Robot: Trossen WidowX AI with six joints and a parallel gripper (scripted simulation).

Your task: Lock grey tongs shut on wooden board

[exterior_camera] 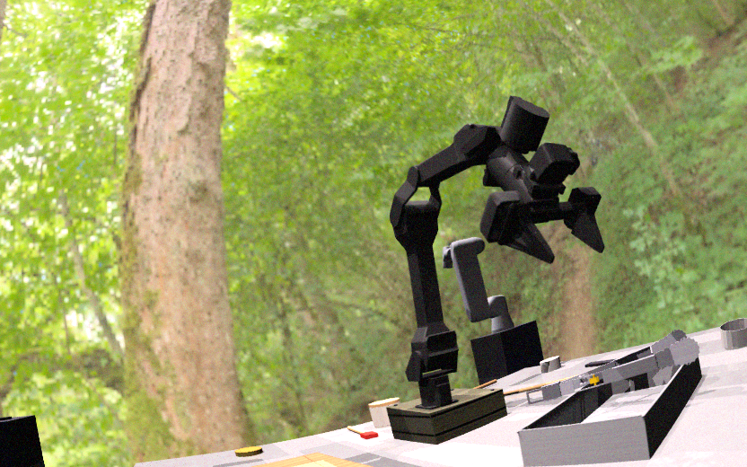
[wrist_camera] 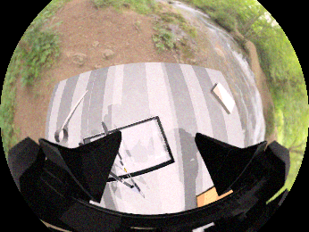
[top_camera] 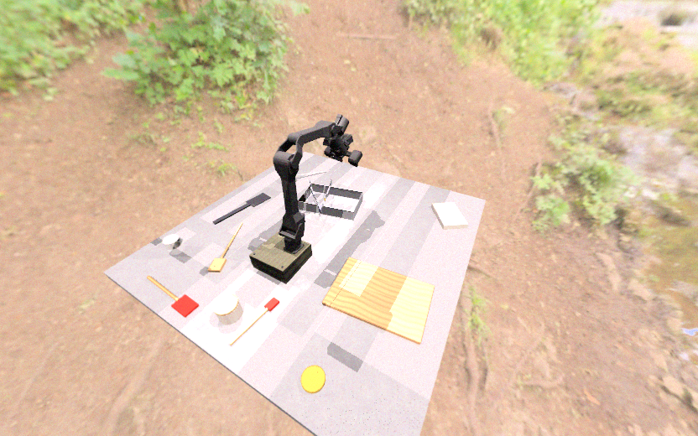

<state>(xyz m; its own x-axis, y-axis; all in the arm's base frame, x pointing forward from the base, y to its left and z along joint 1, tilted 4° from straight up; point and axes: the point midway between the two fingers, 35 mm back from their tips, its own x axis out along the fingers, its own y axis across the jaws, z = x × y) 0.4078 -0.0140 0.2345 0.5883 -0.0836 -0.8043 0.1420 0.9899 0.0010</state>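
The roasting tin is 4 cm behind my gripper tip, 9 cm to the left of it and 22 cm below it. The rest, counted from my gripper tip: wooden board 43 cm behind, 38 cm to the right, 24 cm below; white block 17 cm ahead, 48 cm to the right, 24 cm below; black spatula 29 cm behind, 48 cm to the left, 25 cm below.
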